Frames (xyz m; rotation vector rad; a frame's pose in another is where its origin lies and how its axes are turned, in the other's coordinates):
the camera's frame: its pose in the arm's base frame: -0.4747 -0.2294 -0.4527 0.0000 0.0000 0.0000
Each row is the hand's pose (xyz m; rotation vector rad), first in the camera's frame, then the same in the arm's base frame.
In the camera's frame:
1: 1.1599 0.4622 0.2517 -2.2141 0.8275 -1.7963
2: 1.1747 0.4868 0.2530 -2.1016 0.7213 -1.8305
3: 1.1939 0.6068 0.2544 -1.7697 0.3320 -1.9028
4: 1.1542 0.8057 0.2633 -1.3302 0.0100 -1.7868
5: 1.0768 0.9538 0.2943 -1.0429 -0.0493 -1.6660
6: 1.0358 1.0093 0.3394 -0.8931 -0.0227 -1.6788
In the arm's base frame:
1: 0.6852 0.2328 -0.2010 -2.2141 0.8275 -1.7963
2: 0.7000 0.2574 -0.1997 -2.1016 0.7213 -1.8305
3: 0.7192 0.3774 -0.1983 -1.7697 0.3320 -1.9028
4: 0.6795 0.5763 -0.1894 -1.3302 0.0100 -1.7868
5: 0.6021 0.7244 -0.1584 -1.0429 -0.0493 -1.6660
6: 0.5611 0.7799 -0.1133 -0.8931 -0.0227 -1.6788

